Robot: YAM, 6 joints.
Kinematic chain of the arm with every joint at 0, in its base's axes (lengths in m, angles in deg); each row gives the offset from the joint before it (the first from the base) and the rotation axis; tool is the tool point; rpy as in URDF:
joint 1: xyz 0 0 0.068 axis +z
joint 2: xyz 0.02 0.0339 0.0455 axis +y
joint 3: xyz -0.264 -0.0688 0 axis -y
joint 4: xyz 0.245 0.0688 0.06 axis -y
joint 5: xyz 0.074 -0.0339 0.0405 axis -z
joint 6: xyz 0.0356 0 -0.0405 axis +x
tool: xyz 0 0 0 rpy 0 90 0
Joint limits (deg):
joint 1: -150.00..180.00
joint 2: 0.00..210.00
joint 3: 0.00..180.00
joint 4: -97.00..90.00
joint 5: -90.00..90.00
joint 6: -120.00..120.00
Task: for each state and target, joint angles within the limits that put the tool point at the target. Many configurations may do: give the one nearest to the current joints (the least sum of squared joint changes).
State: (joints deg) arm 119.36 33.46 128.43 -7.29 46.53 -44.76
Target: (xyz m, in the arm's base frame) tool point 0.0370 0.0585 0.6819
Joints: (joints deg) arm 82.14 70.78 129.35 -2.67 53.58 -44.76
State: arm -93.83 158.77 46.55 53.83 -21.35 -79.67
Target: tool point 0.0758 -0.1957 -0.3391
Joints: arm -72.21 204.67 82.41 48.30 -20.38 -79.67
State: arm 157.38 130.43 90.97 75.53 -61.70 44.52
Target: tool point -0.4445 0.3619 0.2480
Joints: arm 138.15 147.99 121.32 58.23 -49.28 44.52
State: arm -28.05 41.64 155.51 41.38 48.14 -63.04
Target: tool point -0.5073 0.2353 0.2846
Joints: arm -27.56 21.25 166.51 43.44 47.29 -63.04
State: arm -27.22 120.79 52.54 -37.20 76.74 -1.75
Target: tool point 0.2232 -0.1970 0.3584
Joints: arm -34.66 82.56 76.95 -35.60 80.42 -1.75
